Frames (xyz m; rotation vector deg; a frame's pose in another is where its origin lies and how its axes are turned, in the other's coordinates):
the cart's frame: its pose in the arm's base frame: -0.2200 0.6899 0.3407 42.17 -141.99 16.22
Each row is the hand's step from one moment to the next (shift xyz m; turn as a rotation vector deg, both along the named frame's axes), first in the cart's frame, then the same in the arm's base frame.
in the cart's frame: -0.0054 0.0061 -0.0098 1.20 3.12 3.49
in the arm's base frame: 0.0047 0.0108 0.0049 -4.10 0.87 -2.40
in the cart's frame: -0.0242 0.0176 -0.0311 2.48 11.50 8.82
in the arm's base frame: 0.0208 0.0359 0.0119 -11.99 5.45 -6.55
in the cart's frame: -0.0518 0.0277 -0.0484 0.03 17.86 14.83
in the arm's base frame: 0.0423 0.0624 0.0107 -16.40 9.78 -13.21
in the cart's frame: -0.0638 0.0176 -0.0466 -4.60 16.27 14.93
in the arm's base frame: 0.0556 0.0587 0.0031 -12.27 10.49 -15.75
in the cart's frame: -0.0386 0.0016 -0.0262 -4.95 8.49 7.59
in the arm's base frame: 0.0378 0.0274 0.0007 -4.51 6.67 -9.45
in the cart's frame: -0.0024 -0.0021 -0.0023 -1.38 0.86 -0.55
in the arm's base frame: 0.0039 0.0001 0.0007 0.74 1.51 -0.34
